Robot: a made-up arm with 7 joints.
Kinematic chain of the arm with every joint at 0, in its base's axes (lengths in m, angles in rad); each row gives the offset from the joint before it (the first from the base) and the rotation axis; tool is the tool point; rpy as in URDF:
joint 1: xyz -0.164 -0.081 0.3 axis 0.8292 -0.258 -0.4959
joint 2: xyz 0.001 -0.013 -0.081 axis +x
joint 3: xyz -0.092 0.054 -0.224 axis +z
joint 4: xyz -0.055 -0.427 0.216 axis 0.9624 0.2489 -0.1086
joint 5: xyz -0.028 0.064 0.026 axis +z
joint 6: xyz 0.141 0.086 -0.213 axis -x
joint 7: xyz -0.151 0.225 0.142 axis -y
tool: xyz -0.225 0.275 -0.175 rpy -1.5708 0 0
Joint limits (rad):
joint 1: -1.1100..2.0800
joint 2: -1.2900..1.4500
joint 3: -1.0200..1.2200
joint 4: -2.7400..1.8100
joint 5: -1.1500..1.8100
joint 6: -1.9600..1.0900
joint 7: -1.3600..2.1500
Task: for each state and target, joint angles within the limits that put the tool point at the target. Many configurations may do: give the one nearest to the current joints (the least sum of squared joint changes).
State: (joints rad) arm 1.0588 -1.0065 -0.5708 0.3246 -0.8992 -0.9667 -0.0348
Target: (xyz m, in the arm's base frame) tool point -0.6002 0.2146 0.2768
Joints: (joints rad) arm 0.3489 -1.1054 -0.4590 -0.2881 -0.6669 -1.6832 -0.4154
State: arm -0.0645 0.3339 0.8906 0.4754 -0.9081 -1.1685 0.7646
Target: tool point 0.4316 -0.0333 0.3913
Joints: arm -0.1568 0.3034 1.2036 1.3445 -1.0554 -1.4692 0.8972
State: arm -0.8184 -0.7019 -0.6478 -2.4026 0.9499 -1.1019 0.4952
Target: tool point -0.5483 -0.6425 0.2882
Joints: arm -0.6511 -0.5060 -0.4883 -2.1482 0.6769 -1.5980 0.8708
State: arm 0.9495 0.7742 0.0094 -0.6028 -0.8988 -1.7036 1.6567
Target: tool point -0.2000 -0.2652 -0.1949
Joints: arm 0.9648 0.9807 0.2158 -0.2806 -0.9350 -1.7592 1.8505
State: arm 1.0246 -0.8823 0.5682 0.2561 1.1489 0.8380 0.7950
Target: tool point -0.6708 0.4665 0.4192
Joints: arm 1.4797 -0.9264 0.0135 0.9478 1.1480 0.0878 0.4660
